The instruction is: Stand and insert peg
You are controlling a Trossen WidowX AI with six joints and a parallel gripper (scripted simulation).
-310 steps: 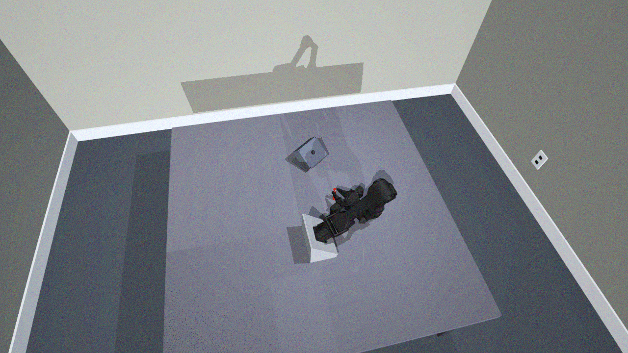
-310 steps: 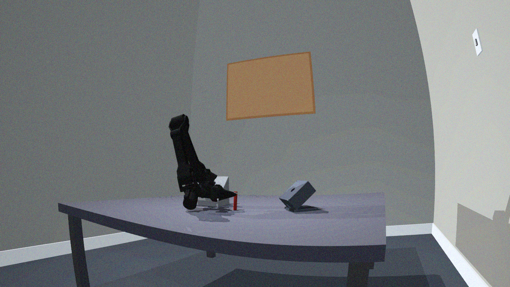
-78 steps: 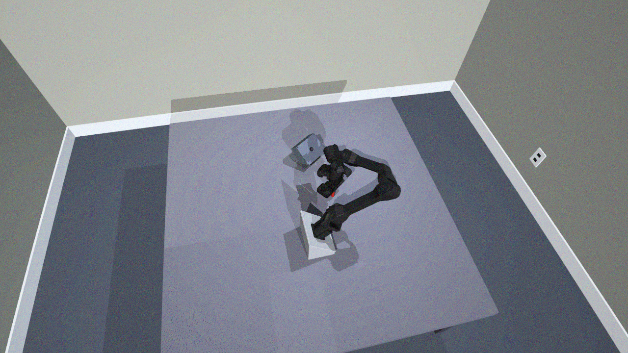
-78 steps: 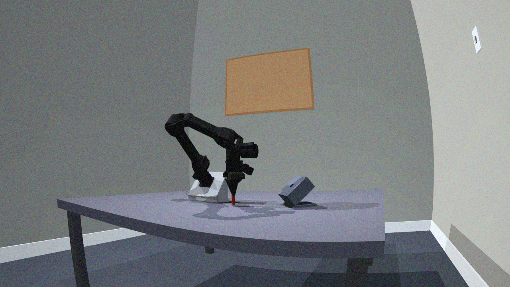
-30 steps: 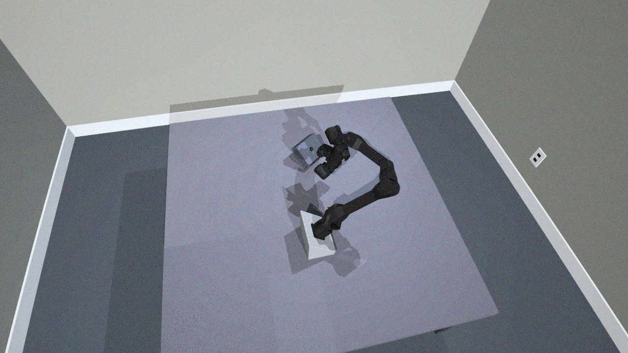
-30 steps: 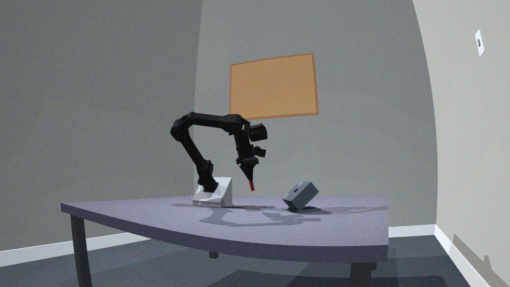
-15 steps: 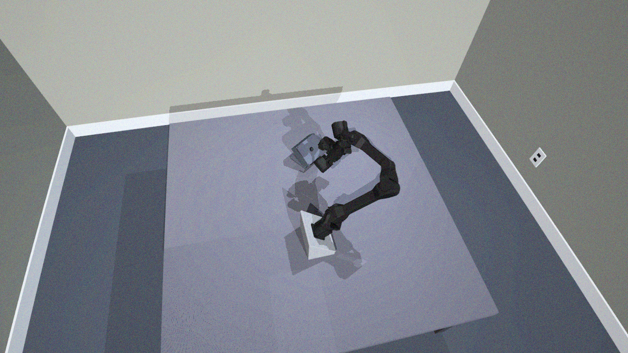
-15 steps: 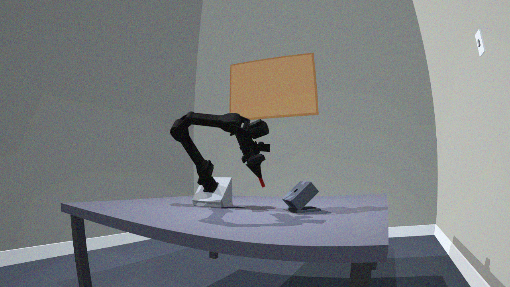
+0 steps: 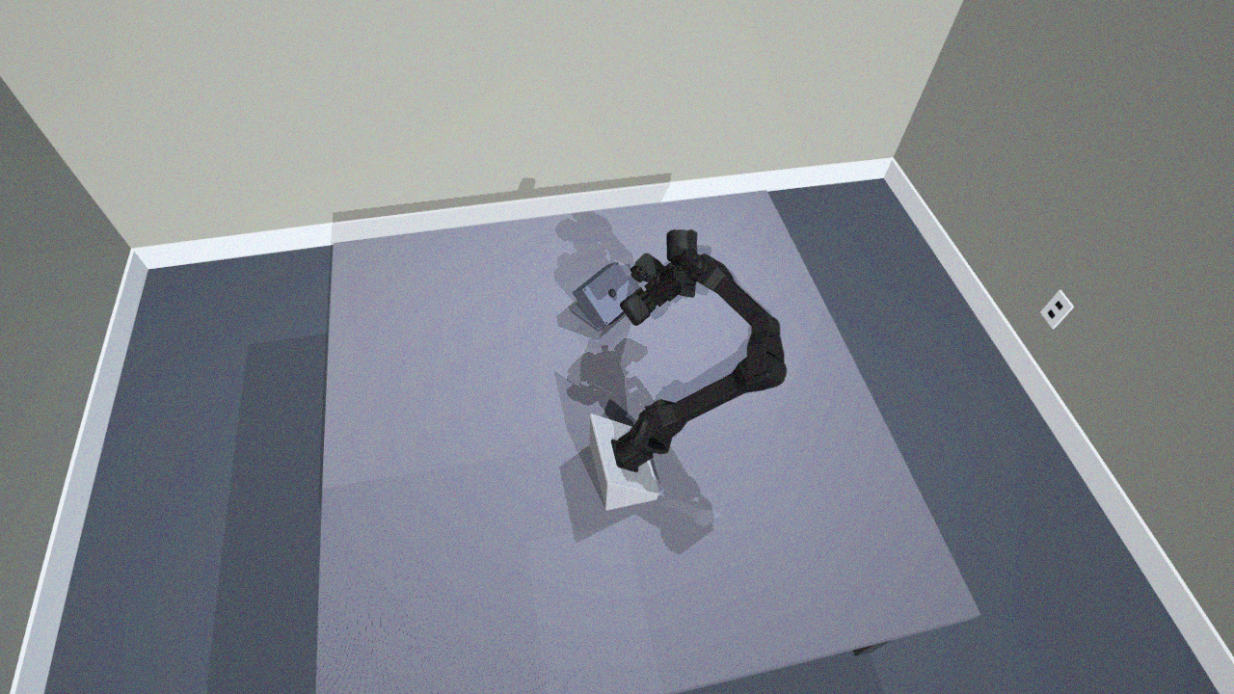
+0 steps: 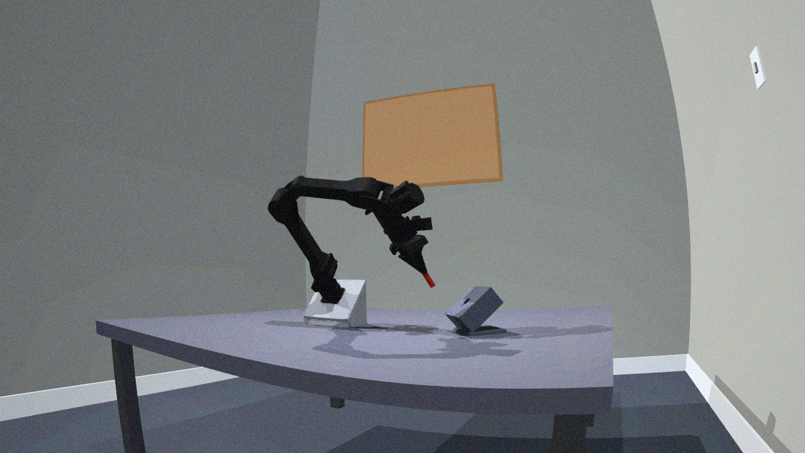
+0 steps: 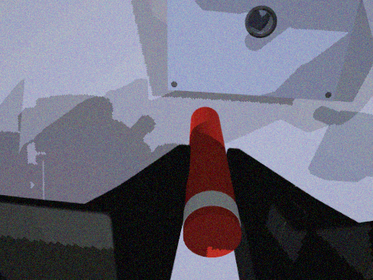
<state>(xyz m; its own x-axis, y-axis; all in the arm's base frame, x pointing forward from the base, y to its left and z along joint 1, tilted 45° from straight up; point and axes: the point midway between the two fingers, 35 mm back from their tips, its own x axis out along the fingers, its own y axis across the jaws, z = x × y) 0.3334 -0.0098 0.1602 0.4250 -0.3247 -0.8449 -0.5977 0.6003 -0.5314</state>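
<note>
The grey sloped panel is 12 cm ahead of my gripper tip, 10 cm below it and 5 cm to the left of it. Round my gripper tip: red peg (1 cm to the right, 1 cm behind, 1 cm above).
</note>
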